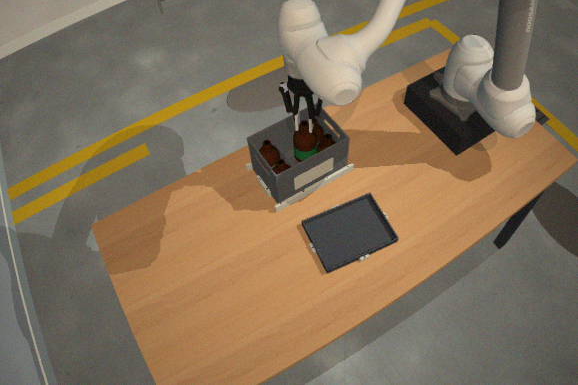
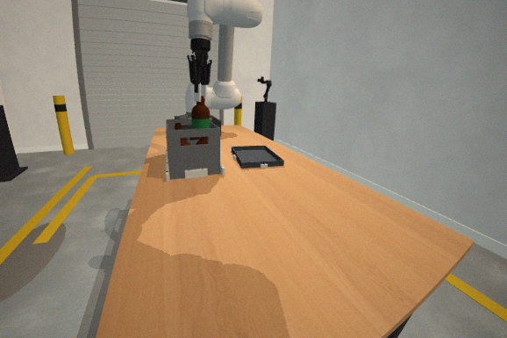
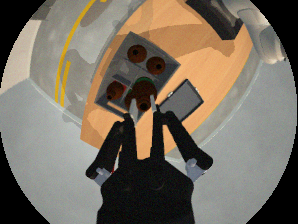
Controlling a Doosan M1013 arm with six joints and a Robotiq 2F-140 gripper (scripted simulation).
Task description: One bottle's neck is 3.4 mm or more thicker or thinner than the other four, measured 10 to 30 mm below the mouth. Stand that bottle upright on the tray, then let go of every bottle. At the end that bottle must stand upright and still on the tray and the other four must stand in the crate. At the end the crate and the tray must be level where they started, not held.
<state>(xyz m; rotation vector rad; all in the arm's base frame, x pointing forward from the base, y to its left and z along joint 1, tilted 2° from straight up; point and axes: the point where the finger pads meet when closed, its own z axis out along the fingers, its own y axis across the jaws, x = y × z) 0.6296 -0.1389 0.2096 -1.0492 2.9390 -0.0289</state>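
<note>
My gripper is now 90 mm above the glass bottle. Also, from my hand: dark tray 30 mm ahead, 250 mm to the left, 280 mm below; then grey crate 10 mm behind, 40 mm to the right, 210 mm below.
</note>
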